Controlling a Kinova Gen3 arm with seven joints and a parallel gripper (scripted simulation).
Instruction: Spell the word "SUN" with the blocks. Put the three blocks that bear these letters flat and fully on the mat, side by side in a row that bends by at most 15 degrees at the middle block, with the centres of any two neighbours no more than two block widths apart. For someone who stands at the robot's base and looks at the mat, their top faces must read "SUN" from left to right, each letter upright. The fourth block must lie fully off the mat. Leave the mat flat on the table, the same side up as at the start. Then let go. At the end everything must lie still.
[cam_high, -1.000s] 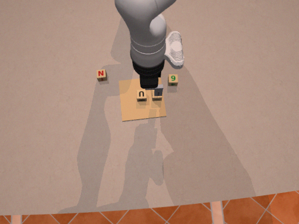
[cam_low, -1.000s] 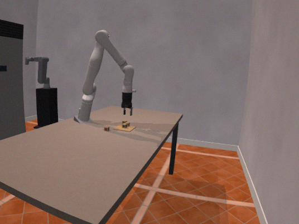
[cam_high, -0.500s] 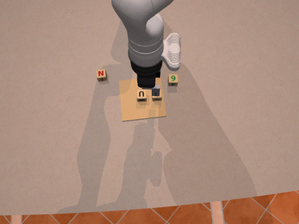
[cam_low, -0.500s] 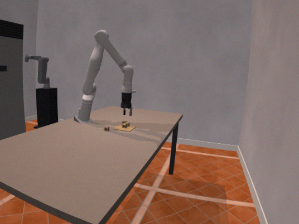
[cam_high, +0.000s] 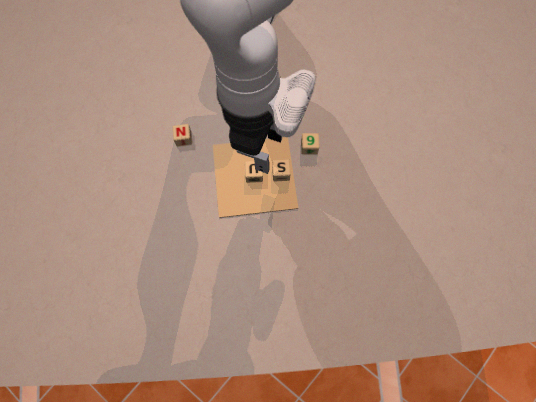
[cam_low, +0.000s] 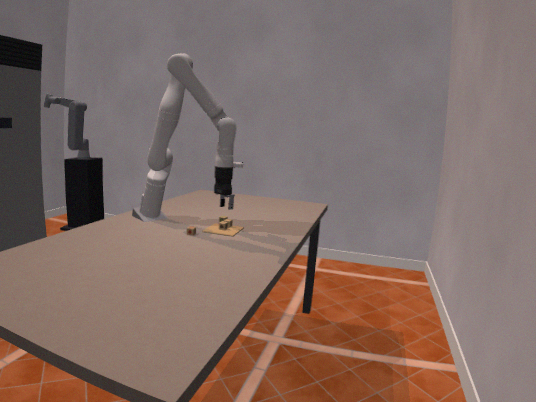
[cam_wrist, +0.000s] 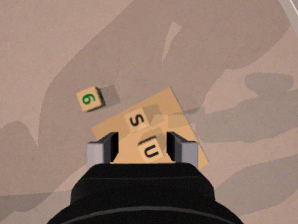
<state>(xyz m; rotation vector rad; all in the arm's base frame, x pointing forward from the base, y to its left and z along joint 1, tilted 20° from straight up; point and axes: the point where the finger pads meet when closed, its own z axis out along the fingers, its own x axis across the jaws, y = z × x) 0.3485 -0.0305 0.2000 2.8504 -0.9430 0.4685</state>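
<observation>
My gripper is now 130 mm to the left of the N block, 120 mm past it and 90 mm above it. Also, from my hand: mat (110 mm below, 30 mm to the right, 10 mm behind); U block (90 mm below, 30 mm to the right, 10 mm behind); S block (90 mm below, 20 mm to the left, 10 mm ahead).
</observation>
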